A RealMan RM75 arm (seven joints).
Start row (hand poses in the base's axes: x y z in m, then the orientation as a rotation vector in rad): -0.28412, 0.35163, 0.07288, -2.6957, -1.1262, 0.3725
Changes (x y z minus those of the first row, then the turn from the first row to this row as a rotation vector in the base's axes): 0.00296, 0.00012, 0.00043, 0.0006, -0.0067, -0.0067; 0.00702, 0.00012, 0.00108, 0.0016, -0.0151, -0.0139; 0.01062, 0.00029, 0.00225, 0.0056, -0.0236, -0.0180; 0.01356, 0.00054, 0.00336, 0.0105, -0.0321, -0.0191; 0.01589, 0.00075, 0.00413, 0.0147, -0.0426, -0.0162; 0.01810, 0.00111, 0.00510, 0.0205, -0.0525, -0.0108; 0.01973, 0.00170, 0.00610, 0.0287, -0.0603, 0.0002; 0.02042, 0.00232, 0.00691, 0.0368, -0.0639, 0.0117; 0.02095, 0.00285, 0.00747, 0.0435, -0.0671, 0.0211; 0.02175, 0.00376, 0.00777, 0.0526, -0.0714, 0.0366; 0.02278, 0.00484, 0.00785, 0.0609, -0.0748, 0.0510; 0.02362, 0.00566, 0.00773, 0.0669, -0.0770, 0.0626; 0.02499, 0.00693, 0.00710, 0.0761, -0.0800, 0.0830; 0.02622, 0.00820, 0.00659, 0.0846, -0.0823, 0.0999; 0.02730, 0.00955, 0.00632, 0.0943, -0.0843, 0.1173; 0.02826, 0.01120, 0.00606, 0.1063, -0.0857, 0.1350; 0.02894, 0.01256, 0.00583, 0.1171, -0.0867, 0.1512
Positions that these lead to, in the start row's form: -0.28116, 0.35175, 0.07331, -2.7015, -1.1186, 0.3623; -0.27710, 0.35175, 0.07396, -2.7080, -1.1107, 0.3495; -0.27350, 0.35192, 0.07513, -2.7104, -1.1068, 0.3350; -0.27056, 0.35217, 0.07624, -2.7106, -1.1070, 0.3205; -0.26823, 0.35238, 0.07701, -2.7105, -1.1132, 0.3044; -0.26602, 0.35274, 0.07798, -2.7075, -1.1226, 0.2885; -0.26439, 0.35333, 0.07898, -2.6987, -1.1389, 0.2747; -0.26370, 0.35395, 0.07979, -2.6878, -1.1547, 0.2665; -0.26317, 0.35448, 0.08035, -2.6789, -1.1677, 0.2595; -0.26237, 0.35539, 0.08065, -2.6653, -1.1889, 0.2504; -0.26134, 0.35647, 0.08073, -2.6524, -1.2083, 0.2429; -0.26050, 0.35729, 0.08061, -2.6423, -1.2238, 0.2379; -0.25913, 0.35856, 0.07998, -2.6251, -1.2509, 0.2312; -0.25790, 0.35983, 0.07947, -2.6098, -1.2730, 0.2253; -0.25682, 0.36118, 0.07920, -2.5929, -1.2953, 0.2192; -0.25586, 0.36283, 0.07894, -2.5733, -1.3172, 0.2124; -0.25518, 0.36419, 0.07871, -2.5553, -1.3370, 0.2067
